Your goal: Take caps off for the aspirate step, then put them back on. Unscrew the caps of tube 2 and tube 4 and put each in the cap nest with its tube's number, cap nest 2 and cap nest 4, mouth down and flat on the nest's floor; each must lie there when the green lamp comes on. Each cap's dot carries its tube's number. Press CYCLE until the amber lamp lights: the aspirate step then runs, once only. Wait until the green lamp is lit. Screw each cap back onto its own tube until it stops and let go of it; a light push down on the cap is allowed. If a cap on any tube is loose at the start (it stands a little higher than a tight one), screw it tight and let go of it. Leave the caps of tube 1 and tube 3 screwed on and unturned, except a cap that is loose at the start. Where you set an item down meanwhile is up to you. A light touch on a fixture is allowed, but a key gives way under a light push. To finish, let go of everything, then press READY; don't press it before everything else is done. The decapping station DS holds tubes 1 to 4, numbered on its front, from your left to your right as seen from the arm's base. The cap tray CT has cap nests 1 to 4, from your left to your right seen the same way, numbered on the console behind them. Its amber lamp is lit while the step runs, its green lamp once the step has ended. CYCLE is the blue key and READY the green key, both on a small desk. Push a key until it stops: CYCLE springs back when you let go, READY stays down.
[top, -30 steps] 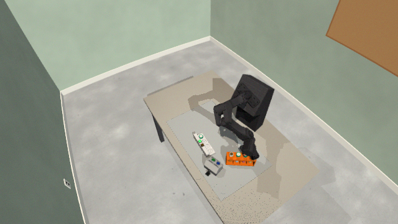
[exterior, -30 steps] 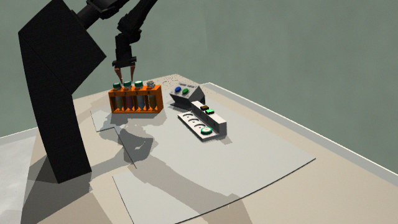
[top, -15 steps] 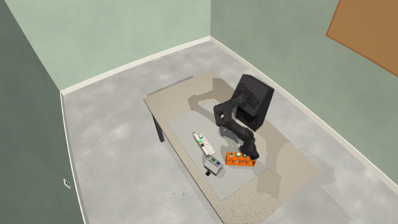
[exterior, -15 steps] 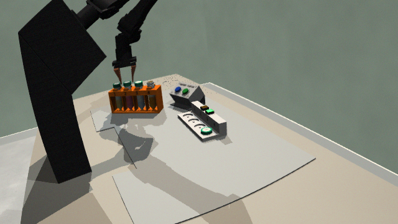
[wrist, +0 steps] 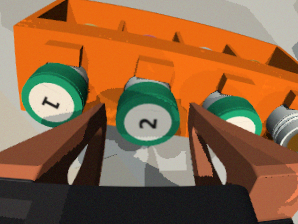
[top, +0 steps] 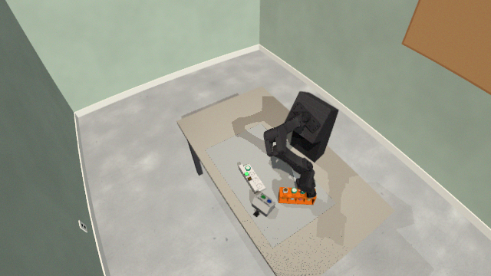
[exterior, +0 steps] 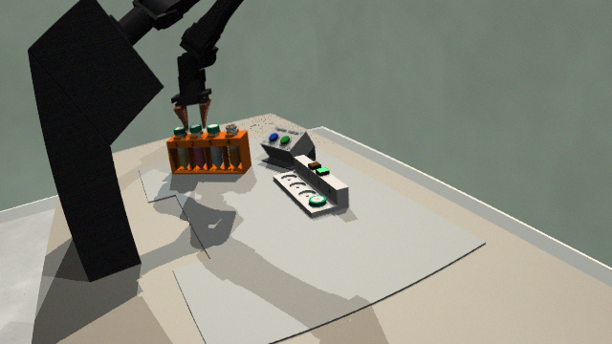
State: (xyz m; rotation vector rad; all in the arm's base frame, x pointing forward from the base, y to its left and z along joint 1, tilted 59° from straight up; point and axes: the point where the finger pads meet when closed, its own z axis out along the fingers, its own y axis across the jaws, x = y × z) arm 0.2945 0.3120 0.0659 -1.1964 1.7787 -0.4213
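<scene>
The cap 1 lies 5 cm behind my hand, 2 cm to the left of it and 1 cm below it. From my hand the other things lie so: green ready key (23 cm ahead, 6 cm to the right, 6 cm below); then blue cycle key (20 cm ahead, 2 cm to the right, 6 cm below).
</scene>
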